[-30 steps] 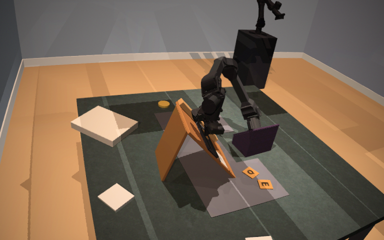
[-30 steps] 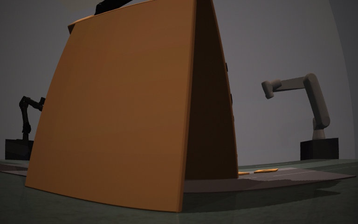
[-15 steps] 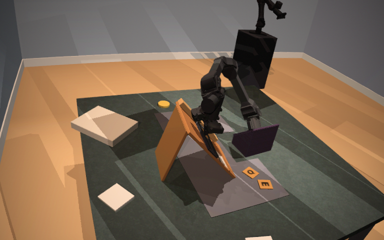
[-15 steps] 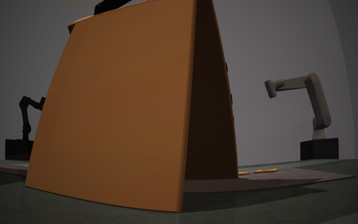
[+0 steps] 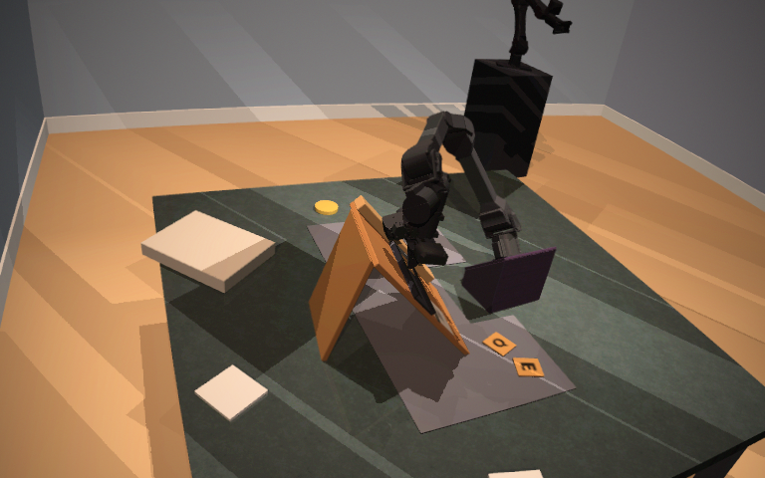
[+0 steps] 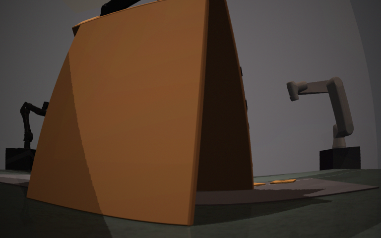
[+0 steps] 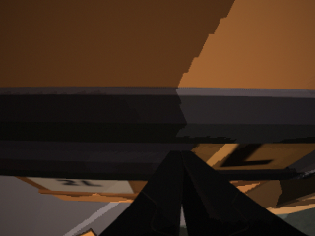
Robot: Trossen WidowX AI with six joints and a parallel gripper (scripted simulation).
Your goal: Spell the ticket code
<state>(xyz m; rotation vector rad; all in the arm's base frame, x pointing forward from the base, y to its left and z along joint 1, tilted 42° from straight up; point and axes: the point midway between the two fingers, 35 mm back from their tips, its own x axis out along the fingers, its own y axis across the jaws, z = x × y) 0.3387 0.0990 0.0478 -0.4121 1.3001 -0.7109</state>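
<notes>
Right now my gripper tip is 25 cm to the left of the orange tile marked 2, 15 cm above it and 6 cm past it. Also, from my gripper tip: white ticket (8 cm to the left, 8 cm below, 4 cm behind); cream box (41 cm to the right, 35 cm ahead, 14 cm below); grey mat (16 cm below, 14 cm behind, 6 cm to the right).
</notes>
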